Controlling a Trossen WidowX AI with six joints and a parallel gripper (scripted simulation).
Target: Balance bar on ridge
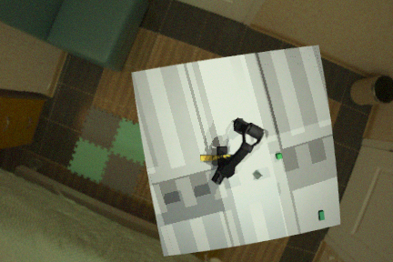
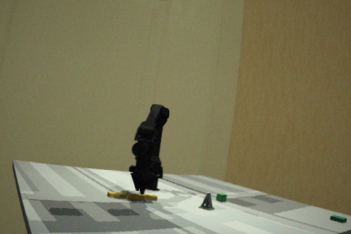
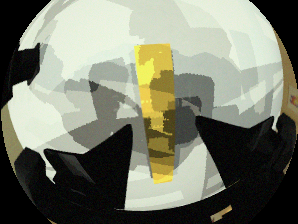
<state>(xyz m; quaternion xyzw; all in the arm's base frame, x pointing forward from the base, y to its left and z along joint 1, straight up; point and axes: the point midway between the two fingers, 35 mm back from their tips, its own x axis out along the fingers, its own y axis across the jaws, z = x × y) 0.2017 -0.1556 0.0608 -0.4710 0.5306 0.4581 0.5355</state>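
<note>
Now: gripper tip 1 cm past the yellow bar, 3 cm to the left of it and 2 cm above it. Round my gripper tip: small green cube: 5 cm ahead, 39 cm to the left, 1 cm below.
</note>
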